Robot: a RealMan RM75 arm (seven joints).
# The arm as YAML. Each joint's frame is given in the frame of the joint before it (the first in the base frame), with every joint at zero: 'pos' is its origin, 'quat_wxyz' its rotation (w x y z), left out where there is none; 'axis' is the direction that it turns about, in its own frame. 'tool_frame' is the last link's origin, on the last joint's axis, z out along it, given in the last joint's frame.
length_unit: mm
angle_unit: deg
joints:
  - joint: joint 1
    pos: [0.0, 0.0, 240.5]
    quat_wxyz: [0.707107, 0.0, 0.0, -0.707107]
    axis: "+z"
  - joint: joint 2
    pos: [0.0, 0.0, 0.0]
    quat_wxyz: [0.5, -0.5, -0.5, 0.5]
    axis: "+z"
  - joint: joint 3
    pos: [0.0, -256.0, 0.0]
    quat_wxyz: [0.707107, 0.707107, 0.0, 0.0]
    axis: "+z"
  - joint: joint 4
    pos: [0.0, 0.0, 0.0]
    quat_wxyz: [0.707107, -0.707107, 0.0, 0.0]
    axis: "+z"
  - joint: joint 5
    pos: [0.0, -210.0, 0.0]
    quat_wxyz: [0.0, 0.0, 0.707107, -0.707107]
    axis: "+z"
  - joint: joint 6
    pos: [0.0, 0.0, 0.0]
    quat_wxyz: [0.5, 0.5, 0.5, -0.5]
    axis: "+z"
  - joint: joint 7
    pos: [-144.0, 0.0, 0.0]
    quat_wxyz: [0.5, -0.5, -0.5, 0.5]
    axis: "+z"
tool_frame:
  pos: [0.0, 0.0, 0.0]
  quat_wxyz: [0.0, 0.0, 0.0, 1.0]
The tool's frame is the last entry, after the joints.
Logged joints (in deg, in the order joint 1, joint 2, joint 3, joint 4, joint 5, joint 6, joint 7), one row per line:
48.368, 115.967, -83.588, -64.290, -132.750, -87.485, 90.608
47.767, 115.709, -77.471, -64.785, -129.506, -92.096, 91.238
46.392, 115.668, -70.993, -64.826, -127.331, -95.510, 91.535
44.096, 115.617, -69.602, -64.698, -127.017, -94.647, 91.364
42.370, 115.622, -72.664, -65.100, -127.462, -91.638, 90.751
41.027, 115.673, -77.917, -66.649, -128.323, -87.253, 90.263
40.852, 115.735, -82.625, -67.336, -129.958, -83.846, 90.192
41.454, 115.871, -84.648, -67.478, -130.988, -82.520, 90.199
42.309, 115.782, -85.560, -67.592, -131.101, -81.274, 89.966
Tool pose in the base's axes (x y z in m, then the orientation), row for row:
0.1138, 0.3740, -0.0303, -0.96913, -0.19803, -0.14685, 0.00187
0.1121, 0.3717, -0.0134, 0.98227, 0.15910, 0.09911, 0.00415
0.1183, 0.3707, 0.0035, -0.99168, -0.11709, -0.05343, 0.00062
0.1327, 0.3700, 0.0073, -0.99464, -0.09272, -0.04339, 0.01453
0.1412, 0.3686, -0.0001, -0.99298, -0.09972, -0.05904, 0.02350
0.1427, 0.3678, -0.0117, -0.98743, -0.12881, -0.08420, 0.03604
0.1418, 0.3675, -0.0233, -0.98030, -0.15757, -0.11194, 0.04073
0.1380, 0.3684, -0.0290, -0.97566, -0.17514, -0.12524, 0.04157
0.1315, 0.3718, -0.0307, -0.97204, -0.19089, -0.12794, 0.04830
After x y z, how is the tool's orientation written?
As a quaternion, x y z w.
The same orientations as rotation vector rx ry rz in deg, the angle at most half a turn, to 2 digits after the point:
-174.24, -35.60, -26.40
176.34, 28.56, 17.79
-178.43, -21.07, -9.61
-177.40, -16.54, -7.74
-176.11, -17.69, -10.47
-173.77, -22.67, -14.82
-172.02, -27.65, -19.64
-171.12, -30.72, -21.97
-169.78, -33.34, -22.35

